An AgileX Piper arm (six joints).
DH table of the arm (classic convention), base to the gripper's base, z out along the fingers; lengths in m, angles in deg. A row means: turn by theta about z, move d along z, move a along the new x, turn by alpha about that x. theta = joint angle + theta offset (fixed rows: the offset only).
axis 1: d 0.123, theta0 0, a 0, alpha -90
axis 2: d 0, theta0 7.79, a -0.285, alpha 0
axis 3: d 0, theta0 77.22, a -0.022, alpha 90
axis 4: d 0.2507, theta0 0, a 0, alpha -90
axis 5: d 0, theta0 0, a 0, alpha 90
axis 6: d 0.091, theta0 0, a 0, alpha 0
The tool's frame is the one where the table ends.
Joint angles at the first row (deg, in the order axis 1, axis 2, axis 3, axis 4, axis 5, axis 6):
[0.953, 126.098, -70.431, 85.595, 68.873, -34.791]
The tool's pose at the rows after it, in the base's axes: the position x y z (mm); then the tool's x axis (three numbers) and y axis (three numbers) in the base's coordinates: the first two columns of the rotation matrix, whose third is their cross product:
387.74, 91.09, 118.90, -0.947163, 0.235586, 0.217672, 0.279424, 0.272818, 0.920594
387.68, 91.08, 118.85, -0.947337, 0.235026, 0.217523, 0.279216, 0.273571, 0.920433
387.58, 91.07, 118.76, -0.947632, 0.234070, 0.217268, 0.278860, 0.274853, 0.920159
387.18, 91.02, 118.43, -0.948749, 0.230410, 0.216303, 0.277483, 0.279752, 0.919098
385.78, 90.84, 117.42, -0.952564, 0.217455, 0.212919, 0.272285, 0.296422, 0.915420
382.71, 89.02, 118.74, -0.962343, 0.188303, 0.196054, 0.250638, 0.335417, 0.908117
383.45, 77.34, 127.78, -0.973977, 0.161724, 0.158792, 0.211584, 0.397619, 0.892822
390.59, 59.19, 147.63, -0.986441, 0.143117, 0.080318, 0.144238, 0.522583, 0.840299
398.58, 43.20, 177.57, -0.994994, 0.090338, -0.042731, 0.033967, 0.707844, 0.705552
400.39, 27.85, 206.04, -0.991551, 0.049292, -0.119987, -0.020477, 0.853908, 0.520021
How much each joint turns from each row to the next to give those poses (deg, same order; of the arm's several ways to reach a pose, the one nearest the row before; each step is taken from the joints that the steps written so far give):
[-0.001, -0.001, 0.001, -0.001, 0.000, 0.000]
[0.000, 0.000, -0.001, -0.054, 0.000, 0.000]
[0.000, 0.002, -0.001, -0.092, 0.000, 0.000]
[0.000, 0.000, -0.001, -0.352, 0.000, 0.000]
[0.001, -0.016, 0.000, -1.214, 0.018, 0.001]
[-0.182, -0.600, 0.002, -2.963, 0.057, -0.002]
[-1.510, -1.481, -1.272, -5.467, 0.136, 1.241]
[-1.843, -2.628, -3.769, -9.642, -1.517, 3.763]
[-0.434, -3.620, -5.608, -14.883, -2.404, 5.491]
[0.174, -3.514, -4.230, -15.320, -1.050, 6.940]

